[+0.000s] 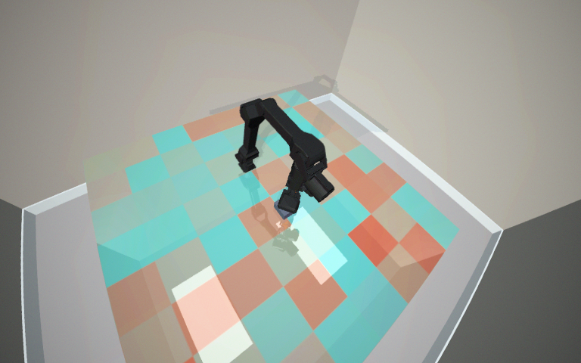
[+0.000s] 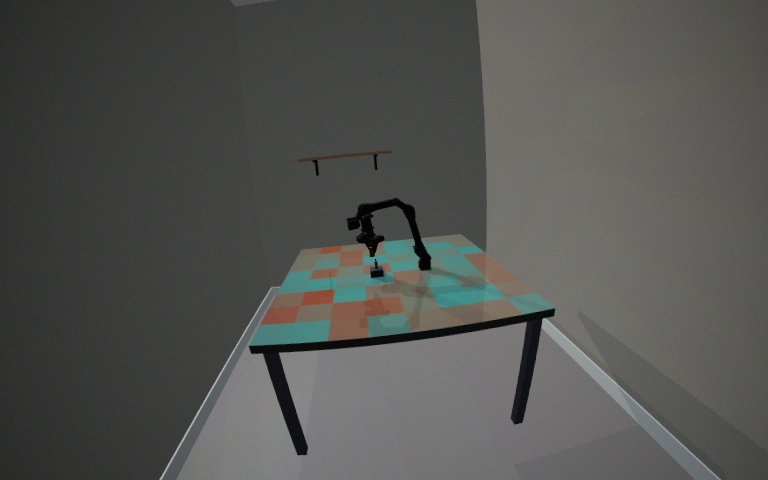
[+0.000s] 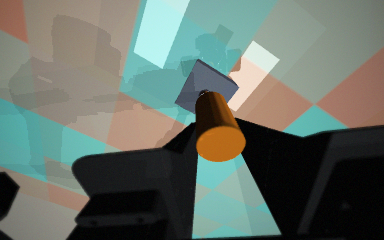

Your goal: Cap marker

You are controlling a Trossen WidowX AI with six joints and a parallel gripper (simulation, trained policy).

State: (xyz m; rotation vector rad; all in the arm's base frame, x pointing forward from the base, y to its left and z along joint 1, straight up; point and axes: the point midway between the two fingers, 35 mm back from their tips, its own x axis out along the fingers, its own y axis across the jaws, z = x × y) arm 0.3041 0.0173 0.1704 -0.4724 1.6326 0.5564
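My gripper tip is now 1 cm past the grey marker and 6 cm above it. Round my gripper tip: dark holder block 1 cm behind, 12 cm below; orange cap 1 cm ahead, 1 cm above.
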